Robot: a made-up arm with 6 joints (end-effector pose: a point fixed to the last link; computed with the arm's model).
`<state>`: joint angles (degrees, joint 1 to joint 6).
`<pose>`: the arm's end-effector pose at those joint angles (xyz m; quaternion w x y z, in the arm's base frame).
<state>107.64 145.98 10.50 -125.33 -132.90 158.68</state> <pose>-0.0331 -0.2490 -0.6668 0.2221 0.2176 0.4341 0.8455</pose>
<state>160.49 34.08 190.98 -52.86 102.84 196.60</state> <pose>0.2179 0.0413 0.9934 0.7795 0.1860 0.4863 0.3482</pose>
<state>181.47 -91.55 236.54 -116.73 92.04 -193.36</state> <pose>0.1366 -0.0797 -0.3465 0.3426 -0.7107 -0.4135 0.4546</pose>
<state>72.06 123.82 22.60 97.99 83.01 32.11</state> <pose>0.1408 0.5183 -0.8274 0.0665 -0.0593 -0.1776 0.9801</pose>
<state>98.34 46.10 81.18 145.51 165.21 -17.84</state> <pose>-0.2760 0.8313 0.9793 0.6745 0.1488 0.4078 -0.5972</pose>
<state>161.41 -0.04 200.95 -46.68 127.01 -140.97</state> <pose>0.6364 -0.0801 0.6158 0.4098 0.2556 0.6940 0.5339</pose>
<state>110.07 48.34 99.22 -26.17 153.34 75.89</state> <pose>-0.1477 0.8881 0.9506 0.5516 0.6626 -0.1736 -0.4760</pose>
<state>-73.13 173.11 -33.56 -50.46 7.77 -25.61</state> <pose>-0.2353 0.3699 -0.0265 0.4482 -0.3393 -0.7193 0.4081</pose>
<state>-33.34 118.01 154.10 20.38 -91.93 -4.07</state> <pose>0.7165 -0.6790 0.2859 0.7849 0.0859 0.4492 -0.4180</pose>
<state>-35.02 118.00 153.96 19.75 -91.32 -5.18</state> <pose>0.6976 -0.7015 0.2834 0.7820 0.1005 0.4404 -0.4294</pose>
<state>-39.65 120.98 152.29 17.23 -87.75 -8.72</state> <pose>0.6536 -0.7712 0.2116 0.7669 0.1458 0.4325 -0.4511</pose>
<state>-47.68 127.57 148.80 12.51 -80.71 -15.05</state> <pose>0.5535 -0.8761 0.0496 0.7309 0.2343 0.4188 -0.4853</pose>
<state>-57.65 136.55 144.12 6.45 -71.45 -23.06</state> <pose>0.3844 -0.9504 -0.1771 0.6671 0.3572 0.3860 -0.5277</pose>
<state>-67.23 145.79 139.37 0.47 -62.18 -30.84</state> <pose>0.1936 -0.9392 -0.4056 0.5800 0.4805 0.3323 -0.5677</pose>
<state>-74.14 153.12 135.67 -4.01 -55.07 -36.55</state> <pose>0.0545 -0.8670 -0.5737 0.4970 0.5672 0.2794 -0.5943</pose>
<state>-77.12 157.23 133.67 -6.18 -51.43 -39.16</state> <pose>-0.0045 -0.8054 -0.6589 0.4506 0.6058 0.2550 -0.6041</pose>
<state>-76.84 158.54 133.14 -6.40 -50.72 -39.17</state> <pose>-0.0053 -0.7846 -0.6824 0.4449 0.6096 0.2619 -0.6015</pose>
